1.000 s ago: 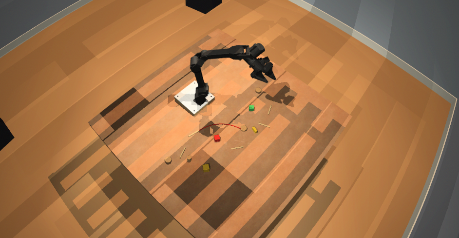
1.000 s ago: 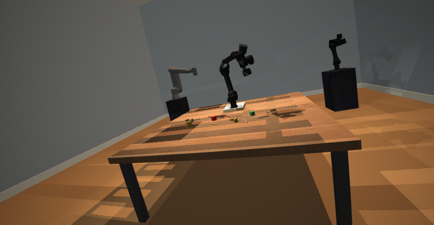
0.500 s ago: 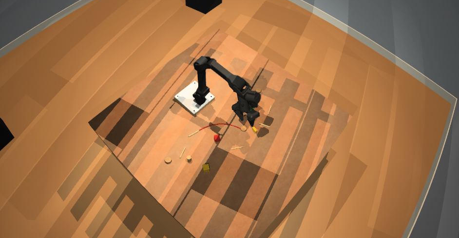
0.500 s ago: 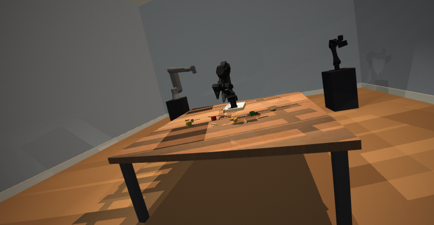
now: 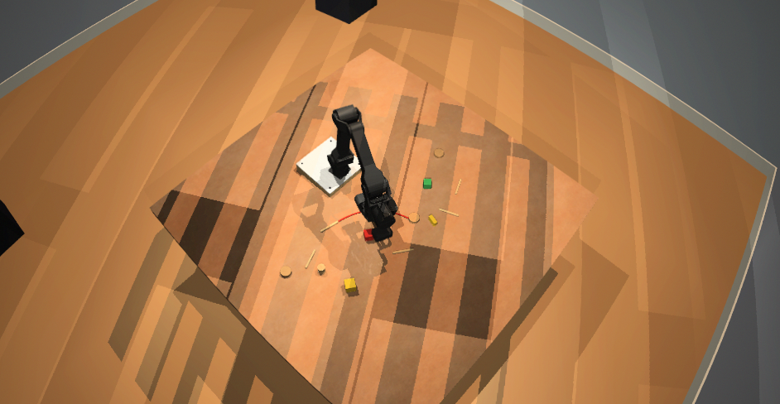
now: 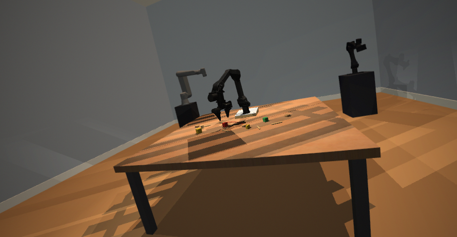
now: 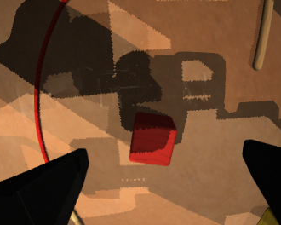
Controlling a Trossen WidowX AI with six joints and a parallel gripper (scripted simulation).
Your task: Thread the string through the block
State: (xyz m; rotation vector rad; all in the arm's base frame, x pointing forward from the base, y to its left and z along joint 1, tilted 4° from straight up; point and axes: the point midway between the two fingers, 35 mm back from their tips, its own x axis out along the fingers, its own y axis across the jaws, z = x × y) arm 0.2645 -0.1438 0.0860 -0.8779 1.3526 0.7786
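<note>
My gripper tip is 50 mm above the red block, 10 mm to the left of it and 10 mm past it. The rest, counted from my gripper tip: thin wooden stick 150 mm behind, 60 mm below, 50 mm to the right; then green cube 310 mm to the left, 50 mm below, 30 mm ahead; then round wooden button 160 mm to the left, 70 mm ahead, 60 mm below.
</note>
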